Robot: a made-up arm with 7 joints.
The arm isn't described. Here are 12 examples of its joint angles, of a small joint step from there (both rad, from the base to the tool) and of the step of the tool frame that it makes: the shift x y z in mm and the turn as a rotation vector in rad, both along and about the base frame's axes.
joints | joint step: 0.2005 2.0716 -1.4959 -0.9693 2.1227 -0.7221 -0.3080 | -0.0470 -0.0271 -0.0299 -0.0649 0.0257 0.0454 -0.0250
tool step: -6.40 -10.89 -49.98 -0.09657 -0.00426 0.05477
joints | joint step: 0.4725 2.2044 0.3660 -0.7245 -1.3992 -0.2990 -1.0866 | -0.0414 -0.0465 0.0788 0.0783 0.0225 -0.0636 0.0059
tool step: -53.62 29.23 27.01 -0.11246 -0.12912 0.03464
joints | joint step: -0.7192 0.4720 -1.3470 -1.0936 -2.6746 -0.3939 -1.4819 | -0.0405 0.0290 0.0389 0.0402 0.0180 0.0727 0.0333
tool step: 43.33 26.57 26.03 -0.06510 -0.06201 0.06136
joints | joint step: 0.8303 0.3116 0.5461 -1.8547 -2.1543 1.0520 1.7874 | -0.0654 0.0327 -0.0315 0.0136 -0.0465 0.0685 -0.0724
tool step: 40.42 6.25 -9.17 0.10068 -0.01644 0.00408
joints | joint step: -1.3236 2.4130 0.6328 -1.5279 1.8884 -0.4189 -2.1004 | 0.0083 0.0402 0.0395 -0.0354 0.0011 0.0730 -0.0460
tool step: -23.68 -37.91 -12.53 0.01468 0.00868 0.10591
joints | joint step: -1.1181 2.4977 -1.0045 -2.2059 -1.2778 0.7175 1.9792 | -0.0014 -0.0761 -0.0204 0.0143 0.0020 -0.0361 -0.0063
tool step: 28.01 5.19 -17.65 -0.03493 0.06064 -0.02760
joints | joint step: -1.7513 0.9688 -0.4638 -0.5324 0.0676 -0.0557 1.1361 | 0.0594 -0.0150 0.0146 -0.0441 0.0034 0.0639 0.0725
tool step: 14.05 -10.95 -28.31 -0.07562 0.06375 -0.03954
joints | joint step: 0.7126 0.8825 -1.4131 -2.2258 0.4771 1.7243 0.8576 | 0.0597 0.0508 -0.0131 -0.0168 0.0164 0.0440 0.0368
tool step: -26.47 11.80 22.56 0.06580 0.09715 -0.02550
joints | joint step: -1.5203 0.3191 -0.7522 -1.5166 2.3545 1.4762 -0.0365 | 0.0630 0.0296 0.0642 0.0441 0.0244 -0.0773 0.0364
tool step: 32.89 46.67 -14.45 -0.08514 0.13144 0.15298
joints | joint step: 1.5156 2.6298 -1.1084 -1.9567 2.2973 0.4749 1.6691 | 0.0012 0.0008 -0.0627 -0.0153 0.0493 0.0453 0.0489
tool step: -12.98 -3.99 22.33 0.12690 0.05305 0.08366
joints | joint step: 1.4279 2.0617 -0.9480 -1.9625 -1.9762 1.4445 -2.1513 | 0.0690 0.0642 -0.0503 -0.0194 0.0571 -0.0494 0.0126
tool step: 3.11 -2.54 37.49 0.04527 0.18232 0.03508
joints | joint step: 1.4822 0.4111 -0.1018 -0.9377 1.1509 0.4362 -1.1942 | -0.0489 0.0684 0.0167 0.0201 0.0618 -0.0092 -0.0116
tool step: 14.60 62.42 -10.10 0.05737 -0.02717 -0.03793
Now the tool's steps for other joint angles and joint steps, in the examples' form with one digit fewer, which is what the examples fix.
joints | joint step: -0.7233 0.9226 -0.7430 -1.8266 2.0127 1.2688 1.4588 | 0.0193 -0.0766 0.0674 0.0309 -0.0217 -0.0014 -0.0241
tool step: 8.5 -13.9 -3.3 -0.0830 -0.0359 0.0071
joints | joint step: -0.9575 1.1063 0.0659 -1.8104 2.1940 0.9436 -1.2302 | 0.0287 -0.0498 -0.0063 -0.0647 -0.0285 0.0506 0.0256
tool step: 3.1 -25.3 -24.0 0.0628 0.0318 -0.0595
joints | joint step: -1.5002 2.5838 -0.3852 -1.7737 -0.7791 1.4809 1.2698 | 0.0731 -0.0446 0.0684 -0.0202 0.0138 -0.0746 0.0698
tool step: 28.1 -21.1 11.3 0.1103 0.1235 -0.0820
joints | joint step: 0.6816 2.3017 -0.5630 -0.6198 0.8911 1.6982 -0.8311 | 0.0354 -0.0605 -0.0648 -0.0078 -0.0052 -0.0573 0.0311
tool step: -39.2 35.5 -46.2 -0.0405 0.0824 0.0195
